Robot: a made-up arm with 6 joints. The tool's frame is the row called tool. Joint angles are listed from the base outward. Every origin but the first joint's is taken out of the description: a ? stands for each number. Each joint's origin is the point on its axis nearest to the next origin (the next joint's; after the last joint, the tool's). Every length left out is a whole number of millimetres.
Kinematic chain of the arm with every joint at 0, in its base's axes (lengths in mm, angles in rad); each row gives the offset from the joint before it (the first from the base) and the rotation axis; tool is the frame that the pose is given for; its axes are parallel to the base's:
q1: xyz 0 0 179 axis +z
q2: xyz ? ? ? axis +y
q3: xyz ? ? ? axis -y
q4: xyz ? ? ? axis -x
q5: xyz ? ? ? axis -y
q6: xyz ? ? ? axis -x
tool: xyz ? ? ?
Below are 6 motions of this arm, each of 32 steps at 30 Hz.
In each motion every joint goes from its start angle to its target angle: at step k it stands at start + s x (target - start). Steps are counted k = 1, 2, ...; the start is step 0. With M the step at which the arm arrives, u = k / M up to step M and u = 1 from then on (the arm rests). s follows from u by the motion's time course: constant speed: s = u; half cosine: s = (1 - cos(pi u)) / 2; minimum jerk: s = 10 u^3 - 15 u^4 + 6 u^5.
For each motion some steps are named. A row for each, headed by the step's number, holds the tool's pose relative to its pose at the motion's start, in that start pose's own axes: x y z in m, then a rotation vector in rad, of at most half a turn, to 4 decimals.
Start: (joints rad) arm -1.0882 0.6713 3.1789 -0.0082 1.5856 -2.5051
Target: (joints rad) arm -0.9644 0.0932 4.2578 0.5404 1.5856 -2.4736
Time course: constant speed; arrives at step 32
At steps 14, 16, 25, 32:
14: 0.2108 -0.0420 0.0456 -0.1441 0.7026 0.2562
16: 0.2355 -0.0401 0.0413 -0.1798 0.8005 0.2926
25: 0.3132 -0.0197 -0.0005 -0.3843 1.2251 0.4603
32: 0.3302 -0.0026 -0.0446 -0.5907 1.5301 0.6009

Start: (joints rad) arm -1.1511 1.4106 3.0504 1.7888 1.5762 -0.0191
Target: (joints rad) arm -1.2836 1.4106 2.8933 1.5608 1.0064 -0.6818
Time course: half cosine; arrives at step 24
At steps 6, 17, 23, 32:
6: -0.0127 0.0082 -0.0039 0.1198 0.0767 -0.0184
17: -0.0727 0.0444 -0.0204 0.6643 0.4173 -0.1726
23: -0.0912 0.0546 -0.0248 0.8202 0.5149 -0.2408
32: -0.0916 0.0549 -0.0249 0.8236 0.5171 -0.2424

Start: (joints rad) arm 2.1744 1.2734 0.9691 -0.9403 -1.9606 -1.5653
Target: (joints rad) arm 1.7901 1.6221 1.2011 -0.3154 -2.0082 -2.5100
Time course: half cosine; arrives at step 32
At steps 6, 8, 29, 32:
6: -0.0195 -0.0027 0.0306 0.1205 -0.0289 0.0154
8: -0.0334 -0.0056 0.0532 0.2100 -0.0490 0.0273
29: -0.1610 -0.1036 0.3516 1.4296 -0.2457 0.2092
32: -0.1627 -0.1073 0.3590 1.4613 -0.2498 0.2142

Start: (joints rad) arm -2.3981 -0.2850 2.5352 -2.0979 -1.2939 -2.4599
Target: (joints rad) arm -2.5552 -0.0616 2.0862 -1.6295 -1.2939 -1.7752
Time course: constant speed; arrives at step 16
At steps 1, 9, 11, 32:
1: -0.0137 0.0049 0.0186 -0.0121 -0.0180 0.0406
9: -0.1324 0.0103 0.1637 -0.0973 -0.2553 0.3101
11: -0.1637 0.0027 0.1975 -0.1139 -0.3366 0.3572
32: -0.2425 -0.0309 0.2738 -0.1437 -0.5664 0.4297

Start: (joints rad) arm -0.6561 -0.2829 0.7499 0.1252 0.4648 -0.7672
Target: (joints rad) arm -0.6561 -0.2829 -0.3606 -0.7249 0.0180 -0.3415
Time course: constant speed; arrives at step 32
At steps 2, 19, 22, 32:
2: -0.0119 -0.0151 -0.0192 0.0242 0.0591 -0.0788
19: -0.1861 -0.0837 -0.1442 0.2063 0.5887 -0.7397
22: -0.2251 -0.0827 -0.1558 0.2386 0.6829 -0.8534
32: -0.3544 -0.0499 -0.1672 0.3581 0.9822 -1.2254

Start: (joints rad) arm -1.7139 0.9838 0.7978 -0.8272 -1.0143 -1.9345
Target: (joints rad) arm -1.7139 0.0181 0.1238 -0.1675 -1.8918 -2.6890
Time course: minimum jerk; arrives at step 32
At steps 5, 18, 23, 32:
5: -0.0177 -0.0065 -0.0093 0.0069 -0.0200 -0.0138
18: -0.3528 -0.2040 -0.1137 0.2369 -0.5154 -0.1167
23: -0.4724 -0.3156 -0.1096 0.3871 -0.7462 -0.0573
32: -0.5315 -0.3832 -0.0949 0.4863 -0.8743 0.0026

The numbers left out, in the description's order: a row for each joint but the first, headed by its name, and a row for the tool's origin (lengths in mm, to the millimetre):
q2: 0 0 0
q3: 0 0 627
q4: 259 0 0
q5: 0 -174 0
q6: 0 0 0
tool: 0 0 0

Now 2 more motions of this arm.
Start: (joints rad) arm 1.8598 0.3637 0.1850 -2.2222 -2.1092 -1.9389
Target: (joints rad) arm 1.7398 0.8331 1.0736 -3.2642 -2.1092 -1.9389
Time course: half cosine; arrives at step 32
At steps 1, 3, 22, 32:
1: -0.0001 0.0008 -0.0005 -0.0021 0.0014 -0.0010
3: -0.0008 0.0073 -0.0047 -0.0192 0.0129 -0.0088
22: -0.0447 0.1772 -0.1716 -0.6257 0.4372 -0.4303
32: -0.0649 0.1898 -0.2111 -0.7694 0.5534 -0.5934

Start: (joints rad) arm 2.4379 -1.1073 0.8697 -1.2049 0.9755 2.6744
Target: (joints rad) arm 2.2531 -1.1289 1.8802 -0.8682 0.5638 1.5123
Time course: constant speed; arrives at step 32
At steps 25, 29, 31, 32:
25: 0.0346 -0.2454 0.1214 1.1720 -0.6613 -0.4871
29: 0.0230 -0.2901 0.1278 1.3229 -0.8068 -0.5318
31: 0.0155 -0.3122 0.1294 1.3936 -0.8831 -0.5502
32: 0.0113 -0.3232 0.1297 1.4277 -0.9220 -0.5584

